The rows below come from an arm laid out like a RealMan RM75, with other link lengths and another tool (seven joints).
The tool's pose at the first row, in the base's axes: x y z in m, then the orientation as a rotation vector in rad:
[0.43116 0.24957 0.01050 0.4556 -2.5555 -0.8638]
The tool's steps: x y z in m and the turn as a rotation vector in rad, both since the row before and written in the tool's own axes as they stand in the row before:
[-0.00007 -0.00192 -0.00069 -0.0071 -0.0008 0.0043]
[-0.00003 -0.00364 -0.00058 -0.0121 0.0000 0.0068]
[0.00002 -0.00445 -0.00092 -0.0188 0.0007 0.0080]
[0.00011 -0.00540 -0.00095 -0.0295 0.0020 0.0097]
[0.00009 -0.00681 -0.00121 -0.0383 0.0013 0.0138]
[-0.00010 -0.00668 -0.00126 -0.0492 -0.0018 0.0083]
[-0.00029 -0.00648 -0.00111 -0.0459 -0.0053 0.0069]
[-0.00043 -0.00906 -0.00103 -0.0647 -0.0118 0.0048]
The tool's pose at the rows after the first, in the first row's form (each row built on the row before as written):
[0.43188 0.24780 0.00977 0.4475 -2.5524 -0.8714]
[0.43279 0.24478 0.00787 0.4349 -2.5458 -0.8839]
[0.43390 0.24096 0.00567 0.4190 -2.5348 -0.9039]
[0.43501 0.23640 0.00284 0.3980 -2.5163 -0.9356]
[0.43631 0.23071 -0.00088 0.3688 -2.4928 -0.9764]
[0.43759 0.22524 -0.00471 0.3419 -2.4650 -1.0331]
[0.43874 0.22020 -0.00879 0.3162 -2.4412 -1.0872]
[0.43986 0.21369 -0.01509 0.2839 -2.4100 -1.1664]

